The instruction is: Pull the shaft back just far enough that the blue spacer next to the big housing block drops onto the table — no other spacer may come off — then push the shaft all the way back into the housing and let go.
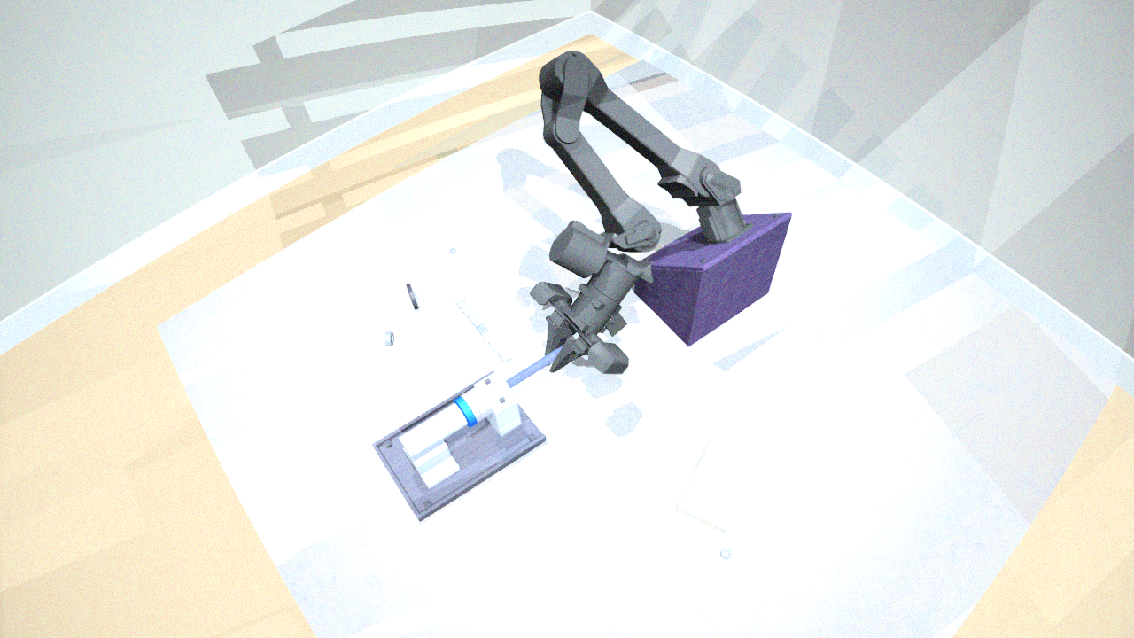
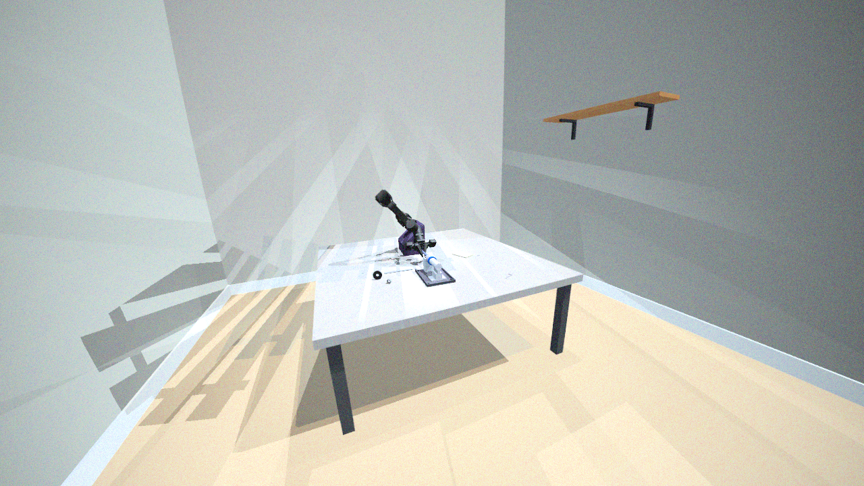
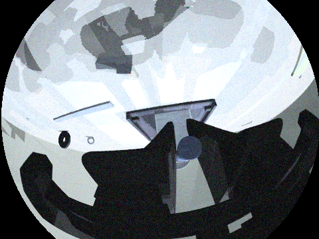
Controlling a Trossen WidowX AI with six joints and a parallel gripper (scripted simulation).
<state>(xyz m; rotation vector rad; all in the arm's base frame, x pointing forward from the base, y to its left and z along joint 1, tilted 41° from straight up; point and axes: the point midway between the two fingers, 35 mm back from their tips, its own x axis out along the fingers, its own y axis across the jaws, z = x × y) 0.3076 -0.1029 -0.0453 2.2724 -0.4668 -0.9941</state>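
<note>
Now: the shaft 6 cm ahead of my gripper tip and 2 cm above it. Round my gripper tip: blue spacer 15 cm ahead, 1 cm to the right, 2 cm above; then black ring 8 cm ahead, 29 cm to the right, 3 cm below; then thin metal strip 2 cm ahead, 16 cm to the right, 5 cm below.
</note>
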